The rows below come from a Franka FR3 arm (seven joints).
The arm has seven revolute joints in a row. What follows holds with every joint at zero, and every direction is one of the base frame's.
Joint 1 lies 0.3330 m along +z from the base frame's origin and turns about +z.
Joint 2 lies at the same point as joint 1 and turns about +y.
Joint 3 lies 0.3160 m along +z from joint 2 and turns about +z.
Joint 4 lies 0.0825 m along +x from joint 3 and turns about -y.
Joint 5 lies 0.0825 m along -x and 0.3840 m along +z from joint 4 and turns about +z.
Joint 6 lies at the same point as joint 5 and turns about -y.
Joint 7 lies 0.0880 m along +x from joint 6 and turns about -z.
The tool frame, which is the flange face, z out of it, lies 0.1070 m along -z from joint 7; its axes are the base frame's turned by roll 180.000, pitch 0.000 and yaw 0.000 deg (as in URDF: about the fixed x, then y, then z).
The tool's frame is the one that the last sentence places.
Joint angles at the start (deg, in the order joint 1, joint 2, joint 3, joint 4, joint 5, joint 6, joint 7): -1.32, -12.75, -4.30, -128.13, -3.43, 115.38, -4.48
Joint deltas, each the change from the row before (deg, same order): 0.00, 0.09, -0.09, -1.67, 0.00, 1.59, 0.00; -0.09, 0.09, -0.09, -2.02, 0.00, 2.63, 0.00; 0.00, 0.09, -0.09, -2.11, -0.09, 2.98, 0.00; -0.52, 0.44, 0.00, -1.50, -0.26, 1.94, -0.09; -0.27, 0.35, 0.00, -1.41, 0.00, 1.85, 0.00
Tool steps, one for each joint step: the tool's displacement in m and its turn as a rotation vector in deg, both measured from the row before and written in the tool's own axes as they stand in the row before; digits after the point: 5 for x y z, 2 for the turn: -0.00274, -0.00037, 0.01199, 0.07, -0.17, -0.01; -0.00254, 0.00019, 0.01316, 0.03, 0.52, 0.07; -0.00281, -0.00057, 0.01312, -0.06, 0.78, -0.07; -0.00279, 0.00325, 0.01264, -0.19, -0.03, 0.19; -0.00278, 0.00102, 0.01113, 0.03, 0.09, 0.18
